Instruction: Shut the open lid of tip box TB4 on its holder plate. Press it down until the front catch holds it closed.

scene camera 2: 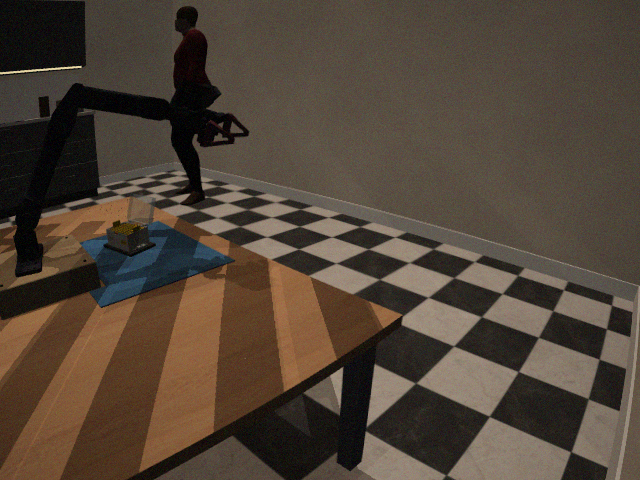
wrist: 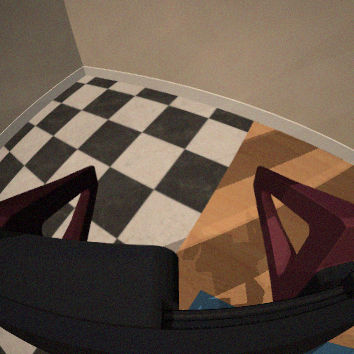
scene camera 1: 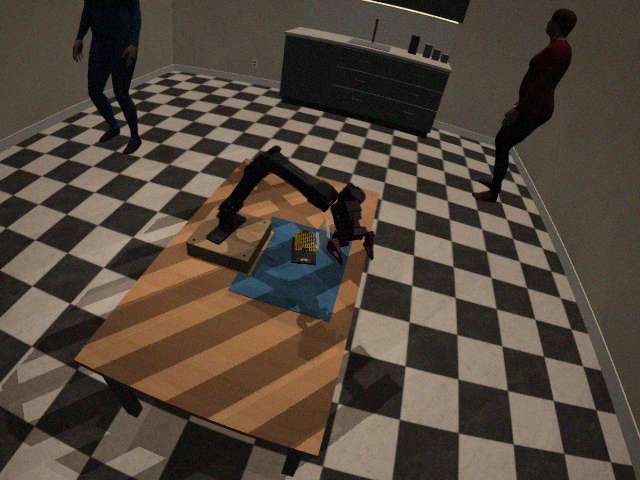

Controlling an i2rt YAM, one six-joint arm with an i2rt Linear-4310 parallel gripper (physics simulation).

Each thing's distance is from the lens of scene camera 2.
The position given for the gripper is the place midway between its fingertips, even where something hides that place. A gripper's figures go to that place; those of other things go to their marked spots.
gripper (scene camera 2: 241,137): 105 cm
TB4 (scene camera 2: 137,242): 126 cm
blue mat (scene camera 2: 176,256): 118 cm
